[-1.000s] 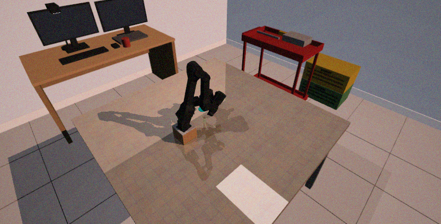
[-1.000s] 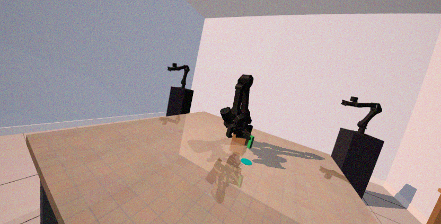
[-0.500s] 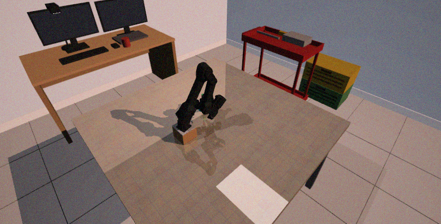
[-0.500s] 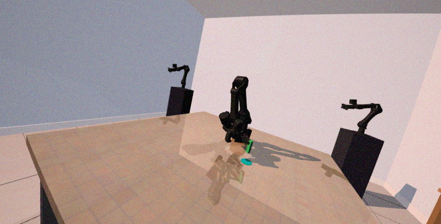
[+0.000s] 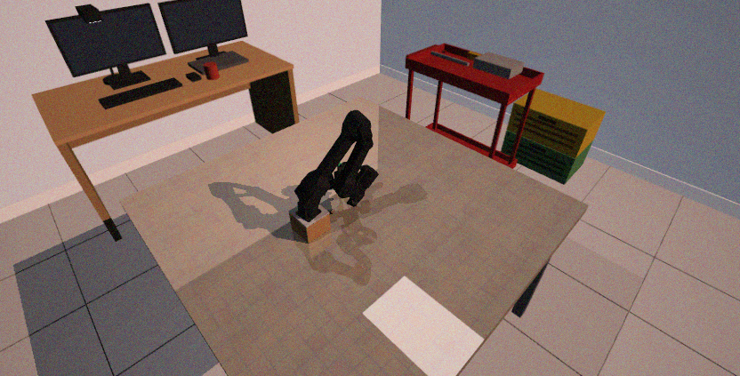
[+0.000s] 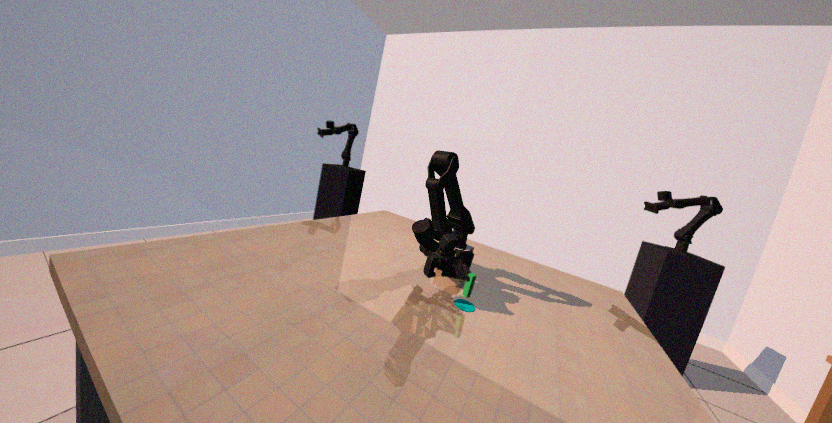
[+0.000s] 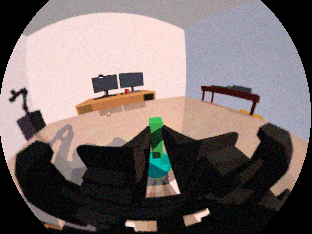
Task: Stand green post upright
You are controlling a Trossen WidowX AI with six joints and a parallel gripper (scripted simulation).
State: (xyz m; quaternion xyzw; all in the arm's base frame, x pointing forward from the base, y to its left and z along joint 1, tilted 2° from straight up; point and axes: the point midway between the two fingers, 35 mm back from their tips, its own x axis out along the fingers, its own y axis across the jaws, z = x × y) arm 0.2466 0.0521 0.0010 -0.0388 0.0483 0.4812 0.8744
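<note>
Now: gripper tip 8 cm above the cyan circle. Round my gripper tip: green post 2 cm below.
</note>
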